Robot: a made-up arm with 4 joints.
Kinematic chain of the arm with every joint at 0, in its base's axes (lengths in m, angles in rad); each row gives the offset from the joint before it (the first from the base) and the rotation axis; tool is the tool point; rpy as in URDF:
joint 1: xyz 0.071 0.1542 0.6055 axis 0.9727 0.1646 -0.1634
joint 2: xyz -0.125 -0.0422 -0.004 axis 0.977 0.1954 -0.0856
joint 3: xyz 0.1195 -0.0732 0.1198 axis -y
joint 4: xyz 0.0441 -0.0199 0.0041 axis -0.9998 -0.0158 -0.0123
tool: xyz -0.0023 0.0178 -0.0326 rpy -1.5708 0 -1.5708
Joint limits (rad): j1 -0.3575..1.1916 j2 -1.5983..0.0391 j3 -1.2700..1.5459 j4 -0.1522..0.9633
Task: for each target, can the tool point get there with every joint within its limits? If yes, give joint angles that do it. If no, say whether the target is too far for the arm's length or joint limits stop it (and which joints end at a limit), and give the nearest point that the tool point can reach.
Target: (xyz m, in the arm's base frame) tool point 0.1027 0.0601 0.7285
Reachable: yes | joints 0.9395 -1.1719 0.4037 0.6880
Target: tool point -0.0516 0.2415 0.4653
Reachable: no: joint limits stop it (at a limit: joint 1, joint 2, joint 3, joint 4) | nearest point 0.0197 0.3213 0.6255 | short by 0.193 m
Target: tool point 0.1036 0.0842 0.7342
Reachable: yes | joints 0.8549 -1.1103 0.5485 0.1135
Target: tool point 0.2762 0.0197 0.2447
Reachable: no: too far | nearest point 0.0783 0.0058 0.4920 | short by 0.317 m
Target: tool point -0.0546 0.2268 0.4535
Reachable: no: joint limits stop it (at a limit: joint 1, joint 2) | nearest point 0.0175 0.0453 0.5098 | short by 0.203 m
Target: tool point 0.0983 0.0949 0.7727
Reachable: yes | joints 0.5336 -0.9235 1.0820 0.5079
